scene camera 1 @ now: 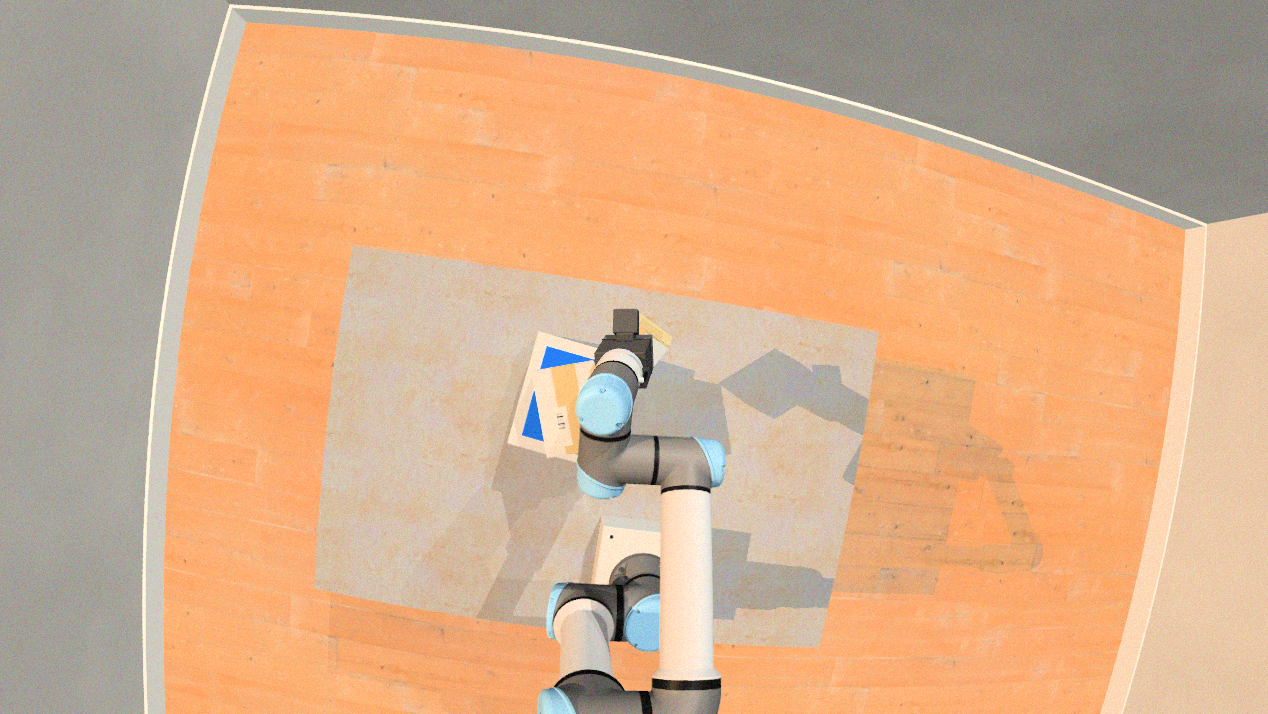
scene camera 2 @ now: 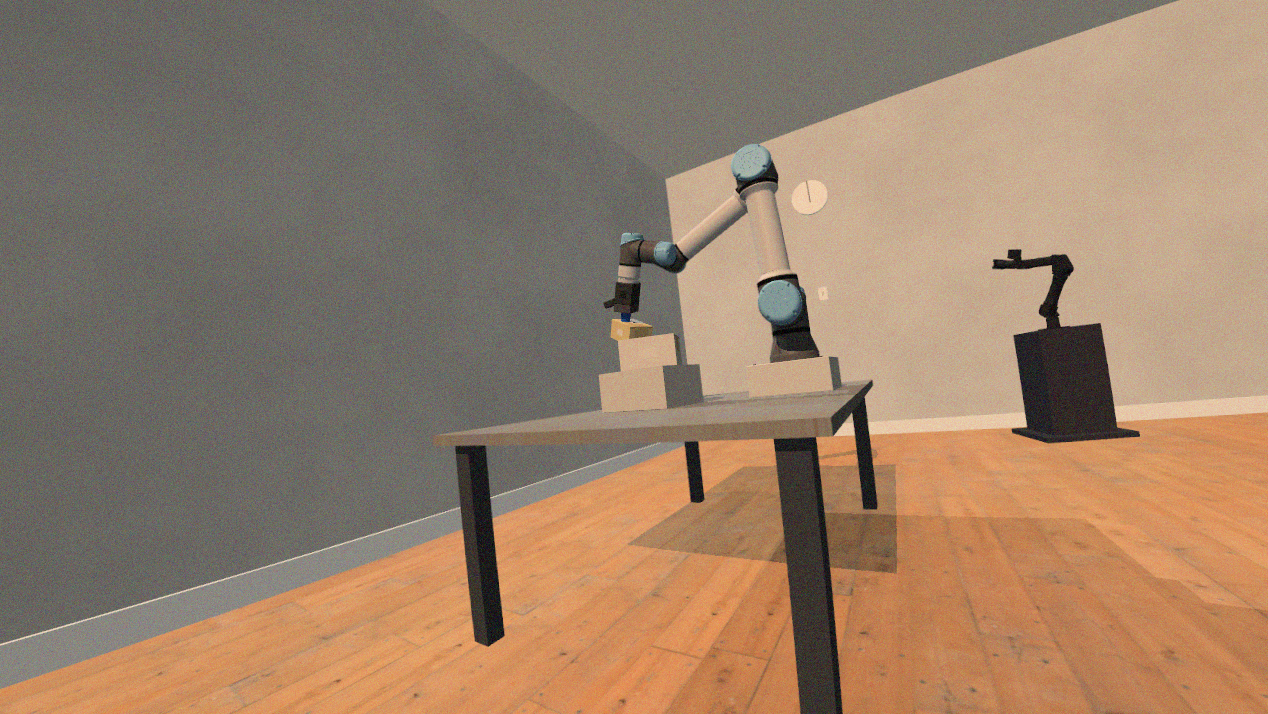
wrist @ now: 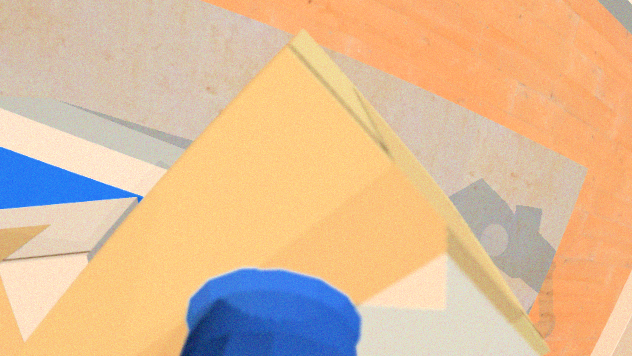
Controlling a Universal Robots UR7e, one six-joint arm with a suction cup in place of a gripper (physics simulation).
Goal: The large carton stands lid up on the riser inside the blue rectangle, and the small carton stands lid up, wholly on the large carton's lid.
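The small yellow carton (wrist: 264, 176) (scene camera 2: 630, 329) (scene camera 1: 658, 330) hangs lid up from my suction cup (wrist: 271, 309) (scene camera 2: 624, 315) (scene camera 1: 627, 330), which presses on its lid and holds it. It sits over one edge of the large beige carton (scene camera 2: 647, 352) (scene camera 1: 561, 410) (wrist: 65, 223); I cannot tell if the two touch. The large carton stands lid up on the white riser (scene camera 2: 647, 387) (scene camera 1: 522, 435) (wrist: 79, 152), inside the blue rectangle (scene camera 1: 558, 357) (wrist: 43, 181). In the top view my wrist hides most of the small carton.
The riser stands on a grey table (scene camera 1: 425, 461) (scene camera 2: 664, 424). My arm's white base block (scene camera 1: 619, 537) (scene camera 2: 791, 374) is at the table's near side. A dark second arm on a black pedestal (scene camera 2: 1063, 381) stands far off on the wooden floor.
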